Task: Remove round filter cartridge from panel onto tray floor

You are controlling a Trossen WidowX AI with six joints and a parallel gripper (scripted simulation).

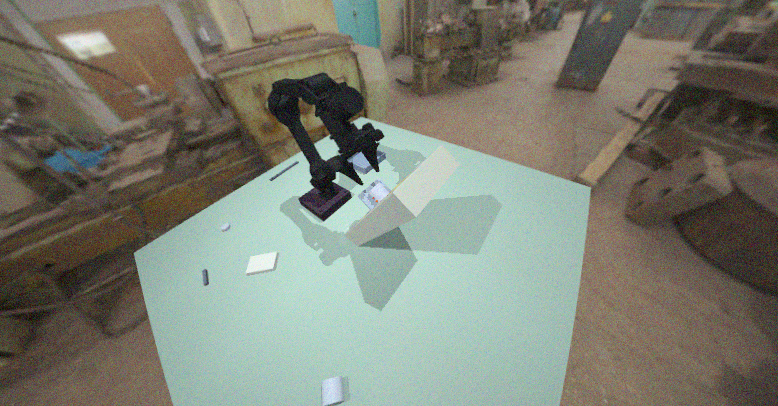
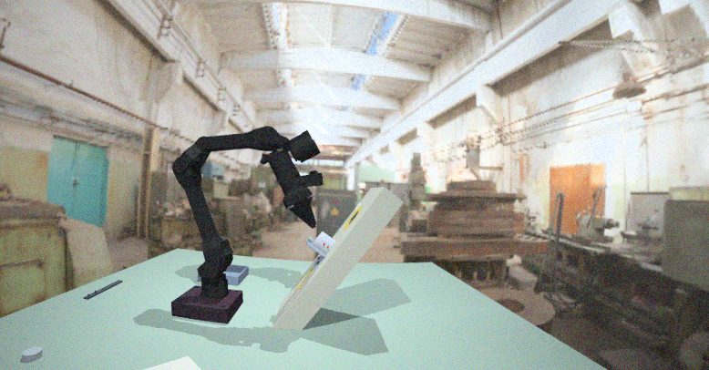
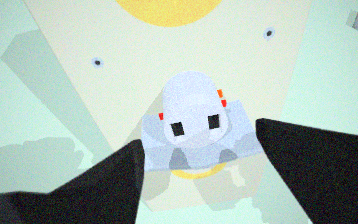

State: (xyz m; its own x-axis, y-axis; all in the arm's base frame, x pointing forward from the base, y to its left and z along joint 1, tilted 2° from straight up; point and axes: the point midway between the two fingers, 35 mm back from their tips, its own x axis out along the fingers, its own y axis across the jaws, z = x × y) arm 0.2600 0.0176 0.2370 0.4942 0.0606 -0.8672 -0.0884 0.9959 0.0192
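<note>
Now: gripper tip 4 cm above the round filter cartridge and 2 cm short of it. Round my gripper tip: white card (35 cm to the right, 24 cm below, 21 cm behind).
</note>
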